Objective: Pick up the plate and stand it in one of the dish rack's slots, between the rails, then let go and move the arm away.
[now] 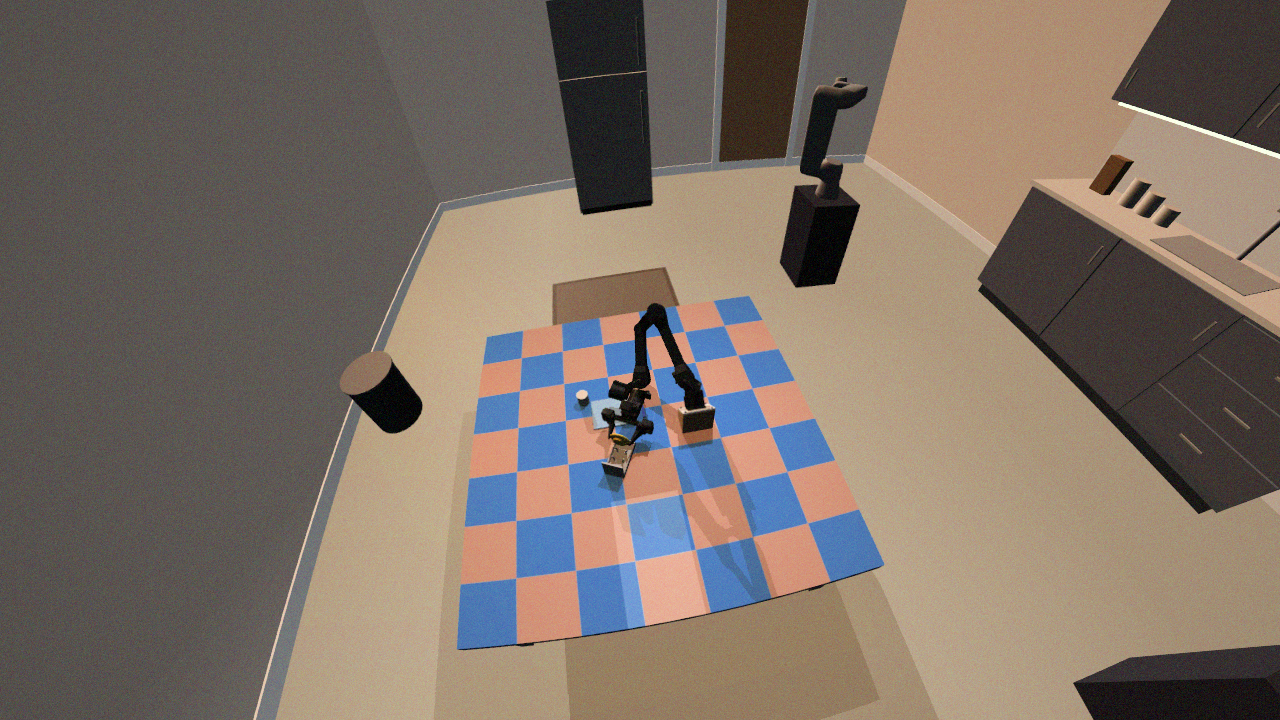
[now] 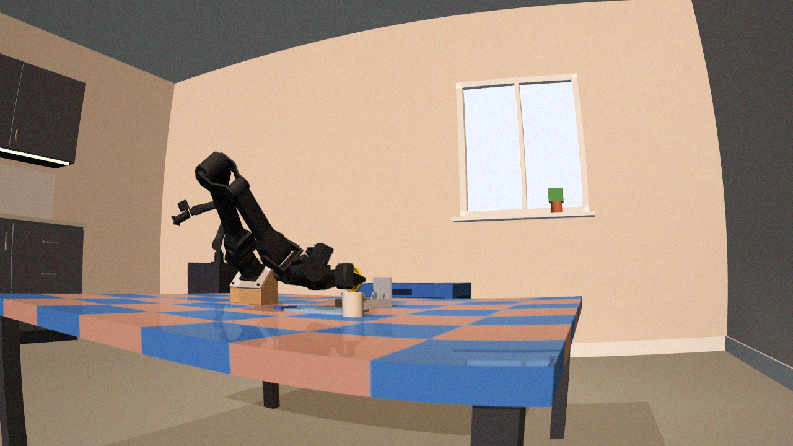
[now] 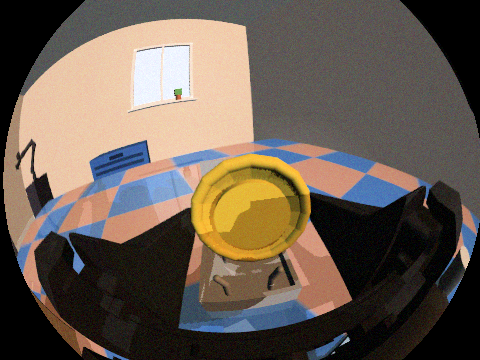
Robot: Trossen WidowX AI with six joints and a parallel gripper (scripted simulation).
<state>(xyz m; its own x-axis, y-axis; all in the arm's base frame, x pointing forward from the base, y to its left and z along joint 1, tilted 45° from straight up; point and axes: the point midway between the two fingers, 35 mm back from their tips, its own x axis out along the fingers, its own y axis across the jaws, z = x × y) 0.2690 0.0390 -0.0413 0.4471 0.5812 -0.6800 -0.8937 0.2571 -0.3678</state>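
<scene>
Right now my gripper tip is 50 mm above the grey dish rack and 30 mm to the right of it. From my gripper tip the other things lie so: blue spoon (180 mm to the right, 100 mm behind, 70 mm below); pale blue mat (180 mm to the right, 70 mm below, 20 mm ahead); yellow plate (10 mm to the right).
</scene>
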